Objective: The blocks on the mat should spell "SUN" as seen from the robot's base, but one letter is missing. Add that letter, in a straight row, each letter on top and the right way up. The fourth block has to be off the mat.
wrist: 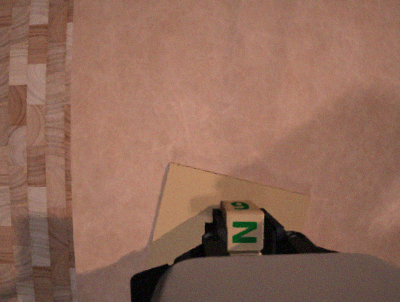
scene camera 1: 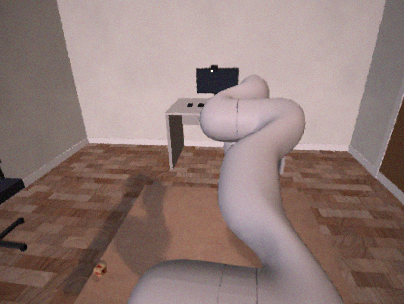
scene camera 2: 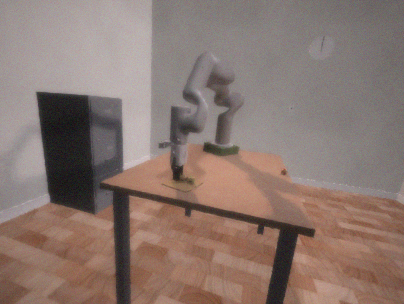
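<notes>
My gripper (scene camera 2: 178, 176) (wrist: 237, 225) points down at the mat and is shut on the N block. The N block (wrist: 245, 235) has a green N on its top face, lying sideways in the wrist view, and a green 9- or 6-like mark on a side face. It is at or just above the yellow mat (scene camera 2: 183, 188) (wrist: 182, 187); I cannot tell which. A sliver of another block (wrist: 245, 253) shows beside it, mostly hidden by the gripper body. In scene camera 2, small blocks (scene camera 2: 189, 180) sit beside the fingers, letters unreadable. Another block (scene camera 1: 100, 270) (scene camera 2: 284, 171) lies off the mat near the table's edge.
The wooden table (scene camera 1: 200, 215) (scene camera 2: 240, 182) (wrist: 150, 75) carries the arm's green base (scene camera 2: 221, 149). The arm (scene camera 1: 250, 190) hides the mat in scene camera 1. A dark cabinet (scene camera 2: 75, 150), a desk with a monitor (scene camera 1: 217, 80) and a chair (scene camera 1: 10, 189) stand away from the table.
</notes>
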